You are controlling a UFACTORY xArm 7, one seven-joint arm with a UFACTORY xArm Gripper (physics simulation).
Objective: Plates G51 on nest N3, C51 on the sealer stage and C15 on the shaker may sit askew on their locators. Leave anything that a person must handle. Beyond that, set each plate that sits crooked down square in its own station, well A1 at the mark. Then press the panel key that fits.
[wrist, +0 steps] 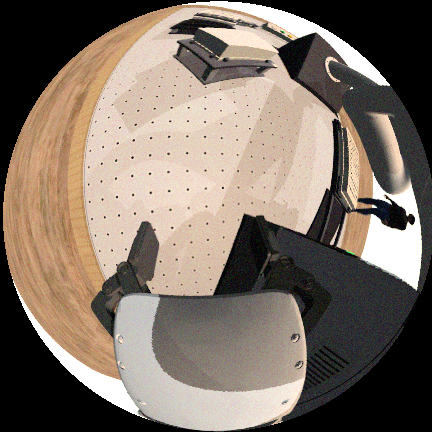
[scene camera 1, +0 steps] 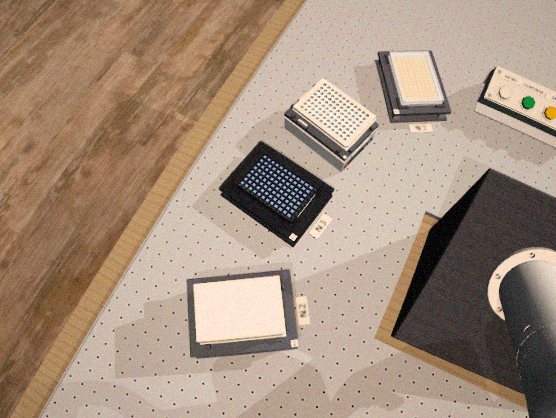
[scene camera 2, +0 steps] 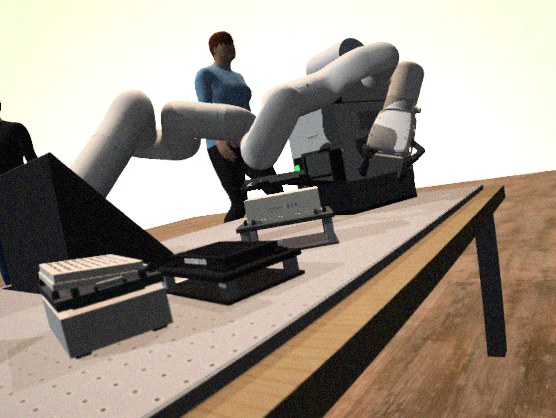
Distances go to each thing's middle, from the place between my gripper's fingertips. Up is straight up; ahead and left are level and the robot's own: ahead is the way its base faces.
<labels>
Now: the plate (scene camera 1: 229,311) 80 mm behind my hand, 300 mm to the right of it and 10 mm below it.
</labels>
